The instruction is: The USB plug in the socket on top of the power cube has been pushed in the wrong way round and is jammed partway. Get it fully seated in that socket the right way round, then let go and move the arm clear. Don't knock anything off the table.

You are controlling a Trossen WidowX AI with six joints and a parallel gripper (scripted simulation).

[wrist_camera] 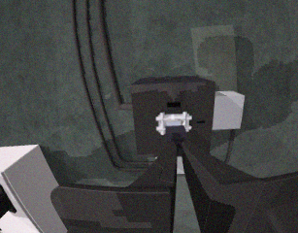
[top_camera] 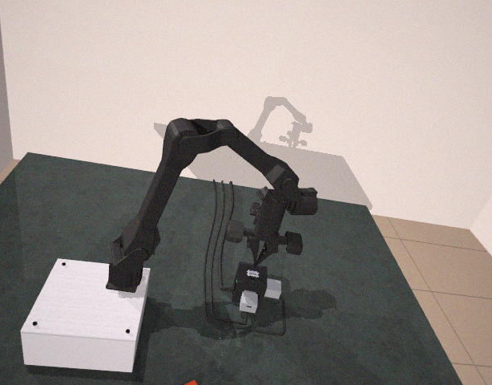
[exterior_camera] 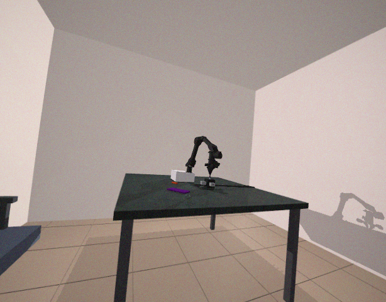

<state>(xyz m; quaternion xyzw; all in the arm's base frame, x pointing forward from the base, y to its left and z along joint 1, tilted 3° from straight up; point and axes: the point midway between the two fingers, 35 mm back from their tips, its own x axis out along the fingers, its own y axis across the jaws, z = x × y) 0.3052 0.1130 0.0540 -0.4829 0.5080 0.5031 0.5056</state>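
My gripper tip is now 10 mm above the dark USB plug. Also, from my gripper tip: white socket: 50 mm below; small orange piece: 130 mm behind, 300 mm to the right, 110 mm below; purple bar: 180 mm ahead, 330 mm to the right, 110 mm below.
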